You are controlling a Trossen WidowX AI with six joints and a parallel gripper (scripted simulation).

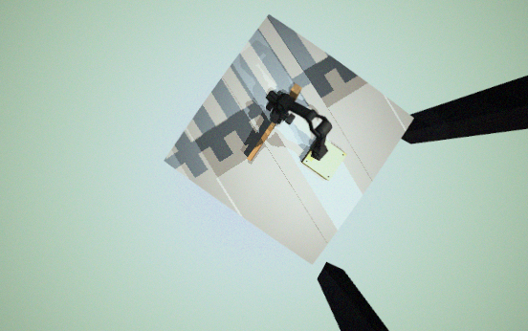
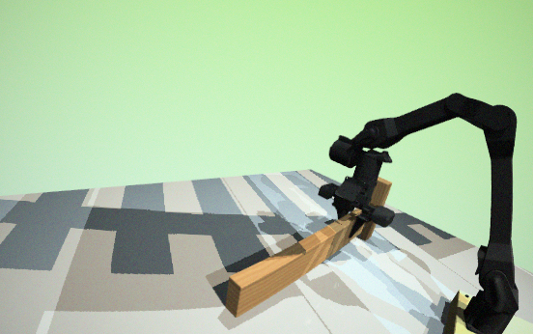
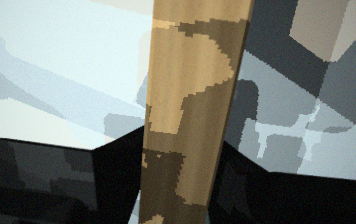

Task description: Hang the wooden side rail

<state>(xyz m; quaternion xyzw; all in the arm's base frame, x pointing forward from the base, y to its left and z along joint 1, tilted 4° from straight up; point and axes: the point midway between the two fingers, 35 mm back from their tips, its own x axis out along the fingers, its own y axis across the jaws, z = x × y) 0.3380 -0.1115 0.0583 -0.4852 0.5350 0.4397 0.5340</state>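
The wooden headboard post lies 150 mm to the right of my gripper tip, 40 mm above it and 20 mm behind it.
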